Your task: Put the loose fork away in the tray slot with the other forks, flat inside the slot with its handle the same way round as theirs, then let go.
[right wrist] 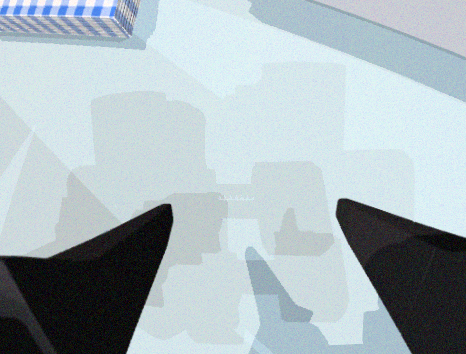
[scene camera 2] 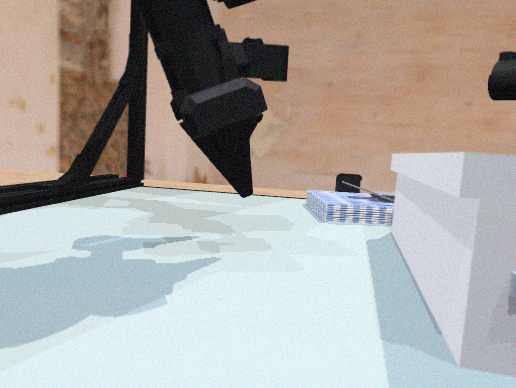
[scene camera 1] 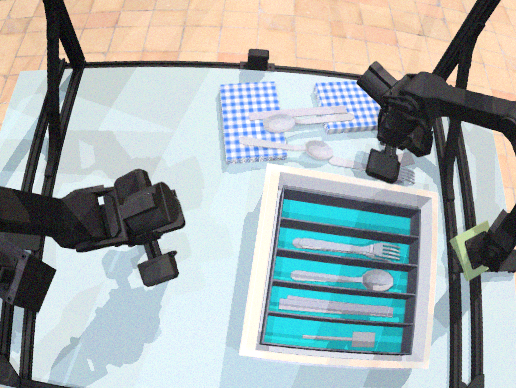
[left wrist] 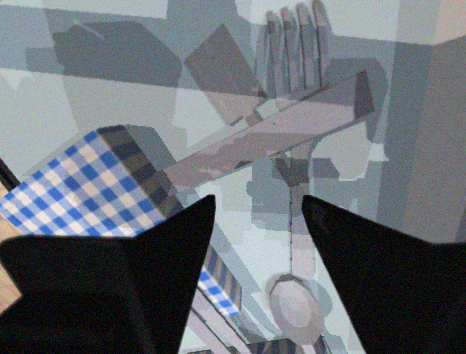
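Observation:
The loose fork point(scene camera 1: 345, 163) point(left wrist: 303, 250) lies on the table behind the tray, handle to the left and tines to the right in scene camera 1; a flat bar point(left wrist: 270, 132) crosses it in the left wrist view. The tray point(scene camera 1: 257, 280) holds forks point(scene camera 1: 350, 248) in its second slot from the back, handles left. My left gripper point(scene camera 1: 387, 169) point(left wrist: 258, 201) is open above the loose fork, hiding part of it in scene camera 1; the handle shows between its fingertips, nearer the right-hand one in the picture. My right gripper point(scene camera 1: 158, 270) point(scene camera 2: 245, 193) point(right wrist: 254, 209) is open, left of the tray.
A spoon point(scene camera 1: 319, 149) point(left wrist: 296, 310) lies at the fork's handle end. A flat-bladed utensil point(left wrist: 225, 75) lies near the tines. Another spoon point(scene camera 1: 279, 123) and a knife point(scene camera 1: 300, 113) lie across two checked cloths point(scene camera 1: 250, 100) point(scene camera 1: 345, 92). The tray's back wall stands close to the fork.

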